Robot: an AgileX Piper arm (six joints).
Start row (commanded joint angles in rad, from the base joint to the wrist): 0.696, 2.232, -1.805, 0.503, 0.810, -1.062
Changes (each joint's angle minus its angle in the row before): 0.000, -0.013, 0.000, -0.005, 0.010, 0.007; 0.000, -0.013, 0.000, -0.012, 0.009, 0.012; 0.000, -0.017, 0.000, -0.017, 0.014, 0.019; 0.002, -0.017, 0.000, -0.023, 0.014, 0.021; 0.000, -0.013, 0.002, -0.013, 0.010, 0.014; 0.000, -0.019, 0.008, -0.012, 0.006, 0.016; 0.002, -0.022, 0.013, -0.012, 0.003, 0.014; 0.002, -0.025, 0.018, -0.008, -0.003, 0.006; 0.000, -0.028, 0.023, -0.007, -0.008, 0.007; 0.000, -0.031, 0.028, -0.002, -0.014, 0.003; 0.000, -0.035, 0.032, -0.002, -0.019, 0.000; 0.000, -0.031, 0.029, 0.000, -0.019, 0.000; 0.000, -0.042, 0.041, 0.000, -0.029, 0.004; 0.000, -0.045, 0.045, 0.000, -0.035, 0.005; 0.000, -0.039, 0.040, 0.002, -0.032, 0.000
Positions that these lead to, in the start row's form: 0.696, 2.219, -1.805, 0.498, 0.820, -1.055; 0.696, 2.206, -1.805, 0.486, 0.829, -1.043; 0.696, 2.189, -1.805, 0.469, 0.843, -1.024; 0.698, 2.172, -1.805, 0.446, 0.857, -1.003; 0.698, 2.159, -1.803, 0.433, 0.867, -0.989; 0.698, 2.140, -1.795, 0.421, 0.873, -0.973; 0.700, 2.118, -1.782, 0.409, 0.876, -0.959; 0.702, 2.093, -1.764, 0.401, 0.873, -0.953; 0.702, 2.065, -1.741, 0.394, 0.865, -0.946; 0.702, 2.034, -1.713, 0.392, 0.851, -0.943; 0.702, 1.999, -1.681, 0.390, 0.832, -0.943; 0.702, 1.968, -1.652, 0.390, 0.813, -0.943; 0.702, 1.926, -1.611, 0.390, 0.784, -0.939; 0.702, 1.881, -1.566, 0.390, 0.749, -0.934; 0.702, 1.842, -1.526, 0.392, 0.717, -0.934
